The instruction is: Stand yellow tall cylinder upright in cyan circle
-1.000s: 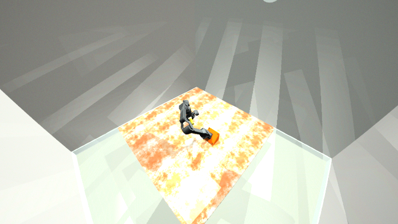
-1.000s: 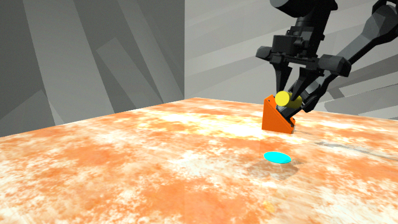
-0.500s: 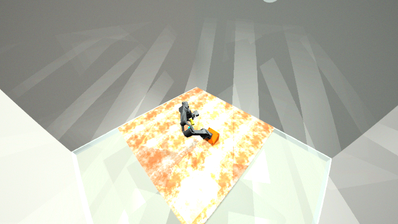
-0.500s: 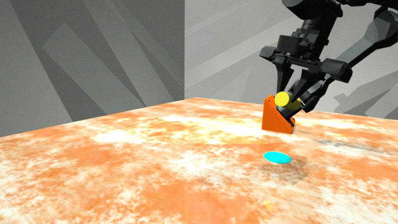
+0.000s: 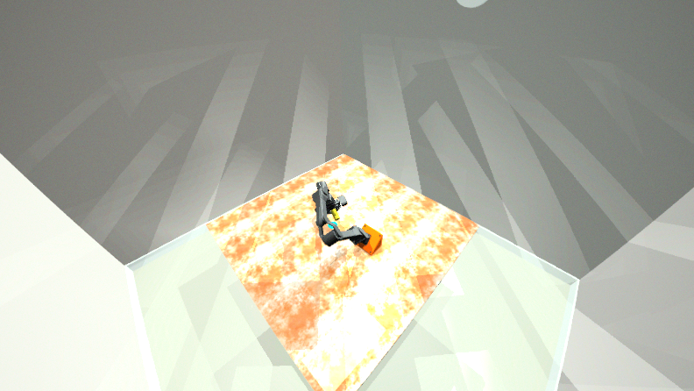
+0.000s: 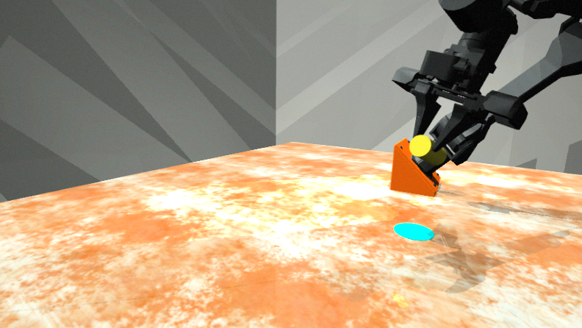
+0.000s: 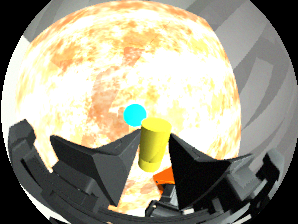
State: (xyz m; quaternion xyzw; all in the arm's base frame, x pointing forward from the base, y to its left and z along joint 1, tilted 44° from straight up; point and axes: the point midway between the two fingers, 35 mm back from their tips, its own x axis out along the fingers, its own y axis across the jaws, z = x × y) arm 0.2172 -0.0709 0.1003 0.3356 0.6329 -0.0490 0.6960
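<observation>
The cyan circle is 20 mm ahead of my gripper tip and 130 mm below it. Also, from my gripper tip: yellow tall cylinder: 20 mm behind, 10 mm to the left, 10 mm below.
</observation>
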